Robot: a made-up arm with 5 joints. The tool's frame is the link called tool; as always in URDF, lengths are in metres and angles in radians. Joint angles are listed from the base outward.
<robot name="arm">
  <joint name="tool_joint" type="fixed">
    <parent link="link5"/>
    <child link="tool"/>
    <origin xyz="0.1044 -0.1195 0.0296" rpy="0 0 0"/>
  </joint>
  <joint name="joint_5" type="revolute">
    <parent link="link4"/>
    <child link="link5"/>
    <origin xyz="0.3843 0.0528 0.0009" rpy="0 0 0"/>
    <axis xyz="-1 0 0"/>
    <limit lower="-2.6" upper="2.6"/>
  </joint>
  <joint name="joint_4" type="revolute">
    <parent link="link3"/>
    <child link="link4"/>
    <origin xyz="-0.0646 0.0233 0.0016" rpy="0 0 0"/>
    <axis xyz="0 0 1"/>
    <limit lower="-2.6" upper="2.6"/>
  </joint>
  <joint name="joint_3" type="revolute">
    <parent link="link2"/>
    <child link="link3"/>
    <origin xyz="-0.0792 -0.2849 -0.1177" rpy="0 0 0"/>
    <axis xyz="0 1 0"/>
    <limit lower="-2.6" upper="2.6"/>
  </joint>
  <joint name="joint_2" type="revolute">
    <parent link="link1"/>
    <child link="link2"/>
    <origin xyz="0.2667 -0.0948 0.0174" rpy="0 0 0"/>
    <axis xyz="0 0 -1"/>
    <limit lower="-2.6" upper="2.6"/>
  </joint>
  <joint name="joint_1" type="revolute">
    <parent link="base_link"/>
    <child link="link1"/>
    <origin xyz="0 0 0.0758" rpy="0 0 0"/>
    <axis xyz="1 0 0"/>
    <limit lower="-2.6" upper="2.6"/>
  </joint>
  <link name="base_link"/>
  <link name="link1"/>
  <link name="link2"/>
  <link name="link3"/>
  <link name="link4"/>
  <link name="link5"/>
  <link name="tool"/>
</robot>
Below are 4 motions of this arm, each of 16 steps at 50 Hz.
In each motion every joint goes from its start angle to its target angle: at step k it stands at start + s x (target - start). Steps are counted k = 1, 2, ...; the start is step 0. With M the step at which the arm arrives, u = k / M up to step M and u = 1 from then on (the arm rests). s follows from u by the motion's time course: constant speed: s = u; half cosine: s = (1 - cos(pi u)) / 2; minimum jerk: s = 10 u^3 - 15 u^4 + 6 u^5.
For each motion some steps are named. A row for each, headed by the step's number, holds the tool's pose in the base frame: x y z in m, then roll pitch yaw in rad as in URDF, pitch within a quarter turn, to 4 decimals.
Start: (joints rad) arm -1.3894 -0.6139 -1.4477 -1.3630 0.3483
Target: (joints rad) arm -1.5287 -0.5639 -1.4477 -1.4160 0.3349
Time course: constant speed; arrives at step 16
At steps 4, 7, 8, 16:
4: 0.5663 -0.2259 0.8507 -0.4886 -0.9528 0.1274
7: 0.5597 -0.2110 0.8591 -0.5192 -0.9600 0.1476
8: 0.5574 -0.2059 0.8618 -0.5296 -0.9624 0.1546
16: 0.5393 -0.1645 0.8820 -0.6146 -0.9803 0.2138

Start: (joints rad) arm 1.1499 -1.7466 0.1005 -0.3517 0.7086
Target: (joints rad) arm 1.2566 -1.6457 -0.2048 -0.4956 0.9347
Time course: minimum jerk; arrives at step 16
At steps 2, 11, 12, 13, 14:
2: 0.6533 0.1516 0.3306 -0.4186 -1.0321 1.2131
11: 0.7213 0.0077 0.3060 0.2116 -1.1502 0.4438
12: 0.7272 -0.0054 0.3004 0.2824 -1.1452 0.3611
13: 0.7314 -0.0145 0.2960 0.3315 -1.1397 0.3036
14: 0.7339 -0.0200 0.2933 0.3601 -1.1358 0.2700

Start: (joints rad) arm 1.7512 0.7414 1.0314 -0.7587 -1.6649
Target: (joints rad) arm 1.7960 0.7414 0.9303 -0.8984 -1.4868
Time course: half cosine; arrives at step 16
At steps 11, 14, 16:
11: -0.1684 0.4900 -0.3706 -2.0501 0.7534 1.9041
14: -0.1765 0.4837 -0.3761 -2.0547 0.7670 1.9271
16: -0.1782 0.4824 -0.3772 -2.0555 0.7697 1.9320

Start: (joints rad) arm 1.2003 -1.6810 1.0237 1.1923 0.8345
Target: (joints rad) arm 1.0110 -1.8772 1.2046 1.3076 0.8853
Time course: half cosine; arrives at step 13
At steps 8, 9, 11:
8: 0.0542 0.0703 -0.0632 -0.8501 0.2290 2.9521
9: 0.0530 0.0608 -0.0696 -0.8167 0.2556 2.9794
11: 0.0517 0.0463 -0.0782 -0.7649 0.2927 3.0222

